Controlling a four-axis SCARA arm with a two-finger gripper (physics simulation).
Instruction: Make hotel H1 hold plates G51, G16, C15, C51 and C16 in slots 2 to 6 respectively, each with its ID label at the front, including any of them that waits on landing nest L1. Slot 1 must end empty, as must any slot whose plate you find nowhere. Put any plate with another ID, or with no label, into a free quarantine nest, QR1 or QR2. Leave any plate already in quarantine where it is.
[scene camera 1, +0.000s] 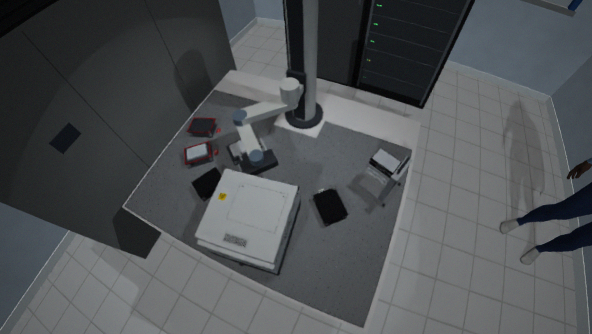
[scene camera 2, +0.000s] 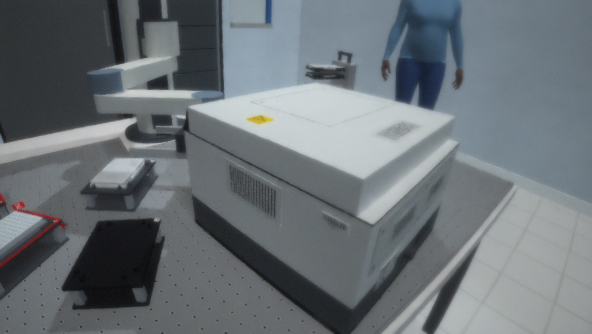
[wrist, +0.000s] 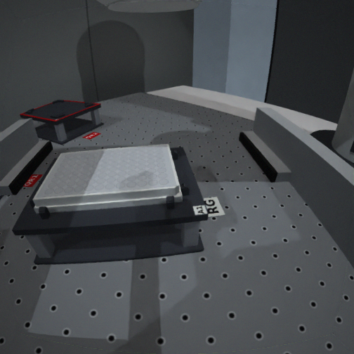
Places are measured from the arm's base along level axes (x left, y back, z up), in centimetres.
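Where they show: gripper, between the fingertips: (scene camera 2: 144, 139); arm's base, origin of its link: (scene camera 1: 304, 114).
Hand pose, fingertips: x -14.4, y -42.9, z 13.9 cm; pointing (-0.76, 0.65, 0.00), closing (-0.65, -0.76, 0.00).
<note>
Each offset is from my fingertips to the top centre of the thing. "pt": to the spot under its first point.
My gripper (scene camera 1: 246, 146) (scene camera 2: 144, 139) (wrist: 143, 125) is open and empty; its fingers show at the left and right edges of the wrist view. A white plate @[dx -7.2, dy +0.7, dz -6.2 cm] (scene camera 2: 117, 172) (wrist: 110, 172) sits on the dark RG nest @[pt dx -14.7, dy -3.8, dz -7.8 cm] (scene camera 2: 90, 192) (wrist: 125, 220), in front of the fingers and not held. No ID is readable on it. Quarantine nest QR2 @[dx -41.7, dy +6.1, dz -7.0 cm] (scene camera 1: 202, 126) (wrist: 61, 110) is empty. Quarantine nest QR1 @[pt dx -33.1, dy -19.9, dz -6.9 cm] (scene camera 1: 186, 161) holds a white plate @[dx -31.2, dy -12.7, dz -6.2 cm] (scene camera 1: 198, 152) (scene camera 2: 17, 230). Hotel H1 (scene camera 1: 400, 172) (scene camera 2: 350, 75) holds stacked plates; its slots and labels are unreadable.
The large white instrument @[dx +22.7, dy -37.4, dz +12.9 cm] (scene camera 1: 250, 215) (scene camera 2: 300, 150) stands at the front middle. One empty black nest @[dx -13.4, dy -26.4, dz -6.6 cm] (scene camera 1: 206, 183) (scene camera 2: 117, 255) is left of it, another black nest @[dx +52.2, dy -12.7, dz -7.1 cm] (scene camera 1: 330, 206) right of it. The arm's column (scene camera 1: 310, 65) stands at the back; a person stands beyond the table.
</note>
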